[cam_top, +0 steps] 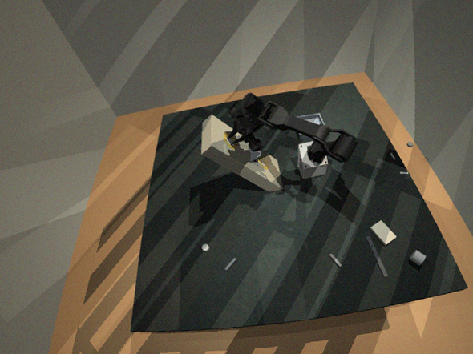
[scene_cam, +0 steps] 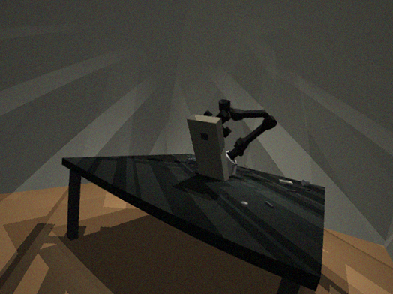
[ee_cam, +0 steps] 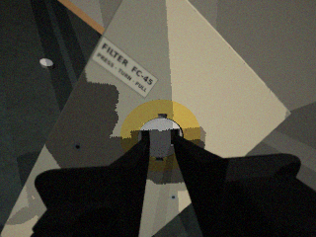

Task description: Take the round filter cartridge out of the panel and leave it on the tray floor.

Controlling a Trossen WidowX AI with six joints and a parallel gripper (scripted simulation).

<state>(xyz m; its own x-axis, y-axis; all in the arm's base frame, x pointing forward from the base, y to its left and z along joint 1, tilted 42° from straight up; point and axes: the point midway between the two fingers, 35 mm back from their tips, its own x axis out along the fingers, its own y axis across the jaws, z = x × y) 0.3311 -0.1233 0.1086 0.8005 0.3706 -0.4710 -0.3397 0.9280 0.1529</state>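
The round filter cartridge lies 1 cm below my gripper tip and 1 cm ahead of it. Also, from my gripper tip: cream block: 54 cm behind, 41 cm to the left, 27 cm below; then grey tray: 43 cm behind, 27 cm below, 26 cm to the right.
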